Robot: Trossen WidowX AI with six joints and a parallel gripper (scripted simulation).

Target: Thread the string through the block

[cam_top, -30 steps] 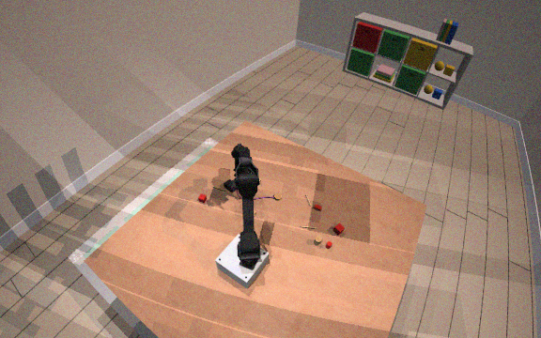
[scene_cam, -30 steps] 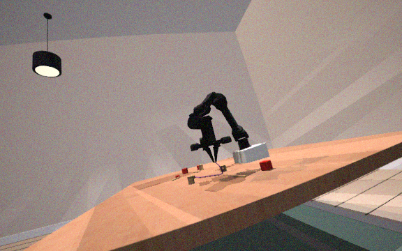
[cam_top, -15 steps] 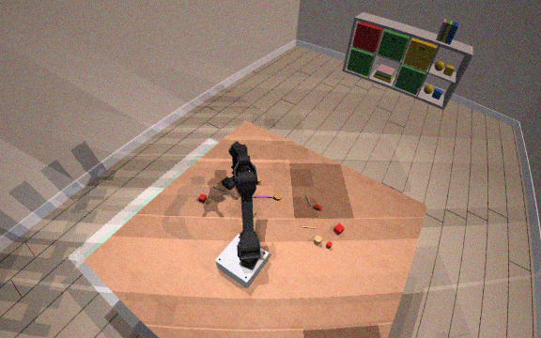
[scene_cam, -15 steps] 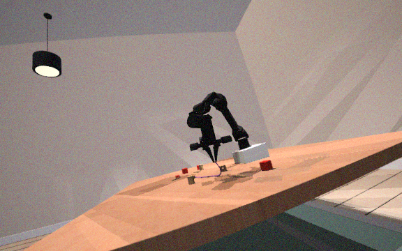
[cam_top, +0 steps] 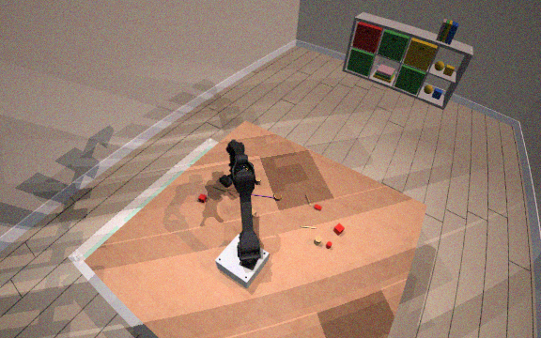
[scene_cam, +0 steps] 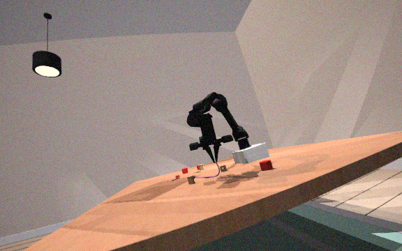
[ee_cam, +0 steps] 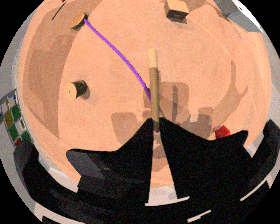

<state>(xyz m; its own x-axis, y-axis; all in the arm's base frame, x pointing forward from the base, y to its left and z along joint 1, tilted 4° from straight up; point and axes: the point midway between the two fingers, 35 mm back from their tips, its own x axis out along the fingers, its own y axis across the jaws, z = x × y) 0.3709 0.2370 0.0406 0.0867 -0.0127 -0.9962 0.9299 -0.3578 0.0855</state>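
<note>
My gripper tip is 13 cm to the left of the wooden block, 11 cm past it and 5 cm above it. Round my gripper tip: round button 21 cm to the right, 6 cm below, 5 cm ahead; then red cube 14 cm to the left, 13 cm behind, 5 cm below.
</note>
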